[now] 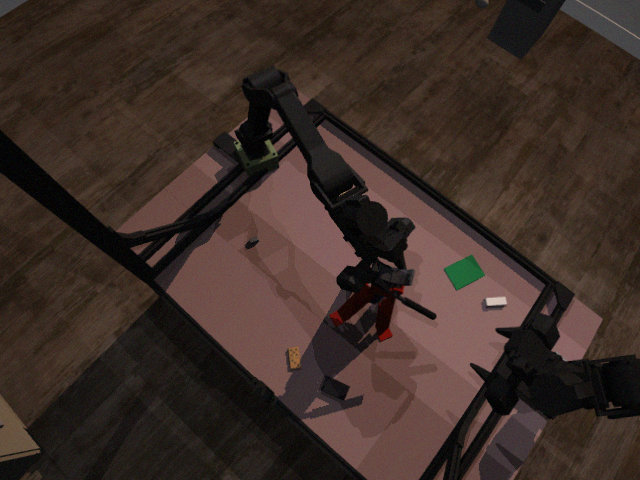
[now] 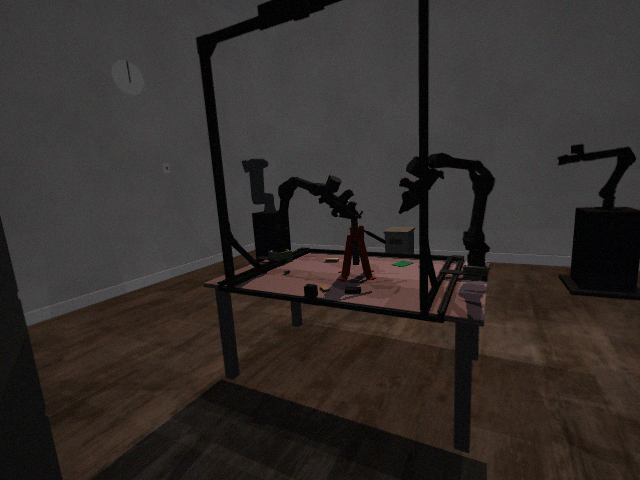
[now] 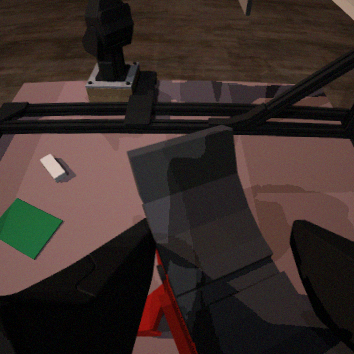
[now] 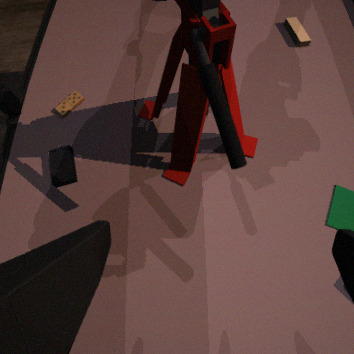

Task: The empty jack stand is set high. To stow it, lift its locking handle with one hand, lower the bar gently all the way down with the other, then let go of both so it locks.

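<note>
The red jack stand (image 1: pixel 384 312) (image 2: pixel 346 261) (image 3: pixel 172 317) (image 4: pixel 189 120) stands upright on the table. Its dark bar (image 2: pixel 354 222) sticks up from the top and carries a wide dark saddle (image 1: pixel 397 276) (image 3: pixel 200 205). My left gripper (image 1: pixel 379 273) (image 2: pixel 355 211) (image 3: pixel 223 230) is shut on the bar's top at the saddle. The black locking handle (image 1: pixel 418 307) (image 2: pixel 376 236) (image 4: pixel 222 115) slants outward and down from the stand, touched by no finger. My right gripper (image 1: pixel 485 347) (image 2: pixel 402 196) (image 4: pixel 222 237) is open and empty, away from the handle and higher than it.
A green square (image 1: pixel 464 272) (image 2: pixel 402 264) (image 3: pixel 32 228) and a white block (image 1: pixel 495 302) (image 3: pixel 53 167) lie beyond the handle. A dotted yellow block (image 1: pixel 294 358) (image 4: pixel 70 103) and a black block (image 1: pixel 334 388) (image 4: pixel 63 165) lie on the stand's other side. Black frame rails (image 1: pixel 439 198) edge the table.
</note>
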